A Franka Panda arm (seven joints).
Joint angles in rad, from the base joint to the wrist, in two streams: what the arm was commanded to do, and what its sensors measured. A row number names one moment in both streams.
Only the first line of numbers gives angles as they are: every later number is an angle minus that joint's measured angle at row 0.
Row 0, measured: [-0.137, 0.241, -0.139, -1.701, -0.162, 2.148, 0.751]
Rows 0 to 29, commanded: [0.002, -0.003, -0.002, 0.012, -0.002, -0.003, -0.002]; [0.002, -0.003, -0.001, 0.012, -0.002, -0.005, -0.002]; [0.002, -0.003, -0.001, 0.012, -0.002, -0.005, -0.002]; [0.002, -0.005, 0.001, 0.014, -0.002, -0.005, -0.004]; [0.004, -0.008, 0.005, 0.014, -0.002, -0.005, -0.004]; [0.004, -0.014, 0.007, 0.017, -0.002, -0.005, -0.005]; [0.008, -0.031, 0.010, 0.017, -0.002, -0.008, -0.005]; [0.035, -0.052, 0.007, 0.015, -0.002, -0.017, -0.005]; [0.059, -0.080, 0.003, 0.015, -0.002, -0.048, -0.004]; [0.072, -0.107, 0.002, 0.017, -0.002, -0.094, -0.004]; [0.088, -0.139, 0.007, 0.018, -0.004, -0.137, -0.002]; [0.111, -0.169, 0.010, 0.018, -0.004, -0.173, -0.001]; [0.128, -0.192, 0.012, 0.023, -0.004, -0.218, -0.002]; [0.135, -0.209, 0.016, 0.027, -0.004, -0.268, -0.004]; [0.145, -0.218, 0.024, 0.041, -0.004, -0.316, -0.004]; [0.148, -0.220, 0.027, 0.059, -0.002, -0.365, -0.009]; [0.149, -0.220, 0.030, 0.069, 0.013, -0.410, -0.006]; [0.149, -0.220, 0.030, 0.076, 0.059, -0.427, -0.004]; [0.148, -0.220, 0.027, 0.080, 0.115, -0.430, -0.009]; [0.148, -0.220, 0.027, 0.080, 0.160, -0.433, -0.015]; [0.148, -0.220, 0.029, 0.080, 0.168, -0.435, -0.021]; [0.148, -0.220, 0.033, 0.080, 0.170, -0.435, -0.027]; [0.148, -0.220, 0.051, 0.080, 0.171, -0.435, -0.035]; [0.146, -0.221, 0.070, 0.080, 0.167, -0.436, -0.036]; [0.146, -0.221, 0.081, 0.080, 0.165, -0.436, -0.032]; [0.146, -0.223, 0.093, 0.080, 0.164, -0.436, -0.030]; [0.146, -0.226, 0.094, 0.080, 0.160, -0.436, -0.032]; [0.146, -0.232, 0.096, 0.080, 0.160, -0.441, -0.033]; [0.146, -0.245, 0.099, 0.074, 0.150, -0.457, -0.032]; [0.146, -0.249, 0.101, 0.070, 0.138, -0.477, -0.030]
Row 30, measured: [0.155, -0.229, 0.089, 0.061, 0.157, -0.414, -0.021]
